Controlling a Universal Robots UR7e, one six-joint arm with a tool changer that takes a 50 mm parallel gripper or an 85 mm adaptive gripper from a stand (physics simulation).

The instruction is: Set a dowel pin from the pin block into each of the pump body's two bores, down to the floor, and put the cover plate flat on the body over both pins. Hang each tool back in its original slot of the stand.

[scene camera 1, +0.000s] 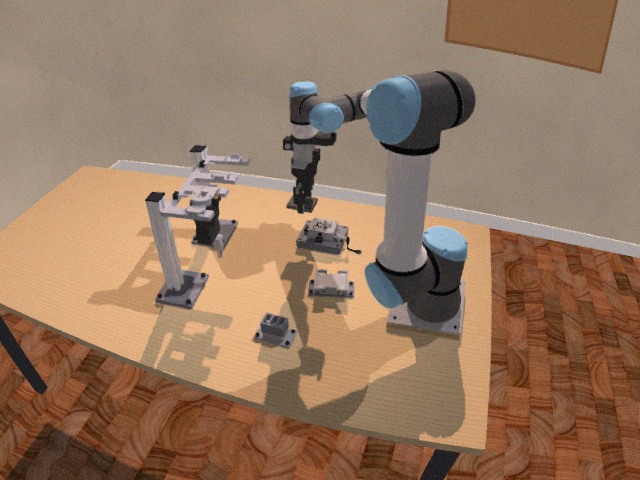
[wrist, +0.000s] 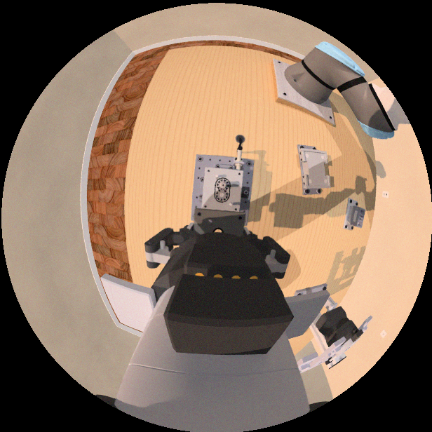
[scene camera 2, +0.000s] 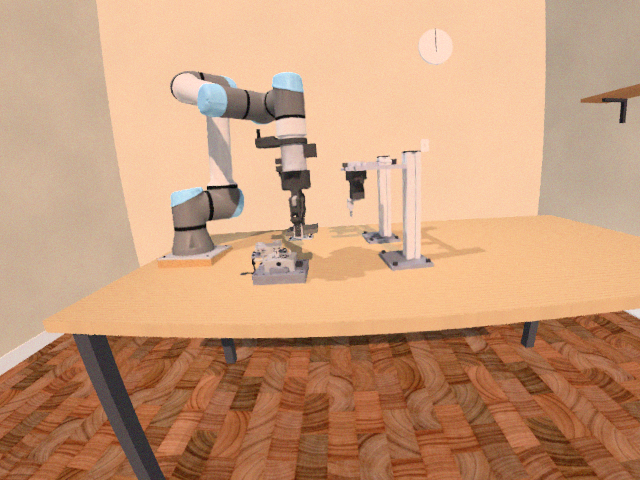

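Seen in the pictures: end effector, tool point: (scene camera 2: 294,163); arm's base, origin of the base link: (scene camera 1: 433,301) (scene camera 2: 193,251).
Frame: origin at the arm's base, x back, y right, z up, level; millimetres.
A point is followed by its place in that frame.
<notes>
My 85 mm adaptive gripper (scene camera 1: 300,206) (scene camera 2: 298,234) is shut on the dark grey cover plate (scene camera 1: 311,204) {z 105, x -444, y 128 mm} (scene camera 2: 312,227) {z 108, x -505, y 134 mm} (wrist: 205,218); it holds the plate above table height, away from the pump body. The wrist view hides the fingertips. The light grey pump body (scene camera 1: 316,231) {z 28, x -415, y 106 mm} (scene camera 2: 273,264) {z 21, x -403, y 178 mm} (wrist: 210,200) sits uncovered in its fixture. Its top shows a dark oval with two round parts and two small light spots; whether these spots are pins is too small to tell. The pin block (scene camera 1: 274,325) {z 32, x -323, y -292 mm} (wrist: 355,215) stands near the front edge in scene camera 1.
The stand (scene camera 1: 162,242) {z 150, x -681, y -279 mm} (scene camera 2: 412,206) {z 137, x -765, y 12 mm} holds the other gripper (scene camera 1: 207,227) (scene camera 2: 355,184) (wrist: 336,322). The fixture (scene camera 1: 316,246) {z -8, x -401, y 80 mm} (scene camera 2: 281,279) {z -13, x -429, y 197 mm} (wrist: 198,167) has a black-knobbed lever (scene camera 1: 354,249) {z -22, x -296, y 133 mm} (wrist: 240,140). A low cradle (scene camera 1: 331,282) {z 8, x -281, y -62 mm} (wrist: 315,170) lies between it and the pin block. The arm base (scene camera 1: 426,321) {z -3, x 4, y -77 mm} is nearby.
</notes>
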